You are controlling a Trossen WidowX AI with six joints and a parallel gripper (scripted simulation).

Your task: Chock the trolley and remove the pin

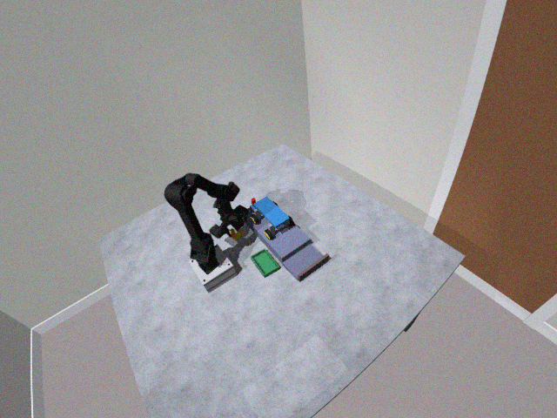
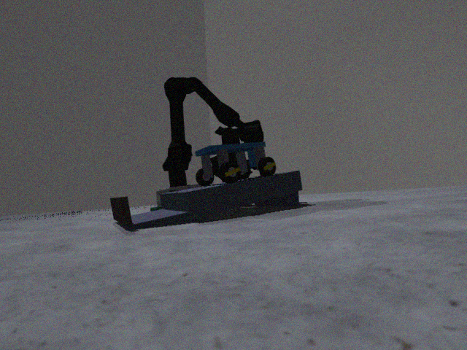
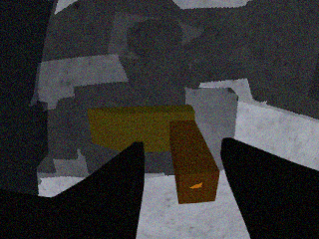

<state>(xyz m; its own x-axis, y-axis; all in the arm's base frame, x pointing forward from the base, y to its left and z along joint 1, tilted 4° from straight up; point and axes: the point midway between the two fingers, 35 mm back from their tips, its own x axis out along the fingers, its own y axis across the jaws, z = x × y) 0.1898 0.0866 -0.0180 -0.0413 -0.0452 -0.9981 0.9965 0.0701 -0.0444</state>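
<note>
My gripper tip is 210 mm to the left of the green tray, 40 mm above it and 10 mm past it. Round my gripper tip: ramp: 130 mm to the right, 130 mm ahead, 10 mm above; then red-headed stop pin: 130 mm ahead, 90 mm above, 20 mm to the right; then yellow chock: 20 mm ahead, 10 mm below.
</note>
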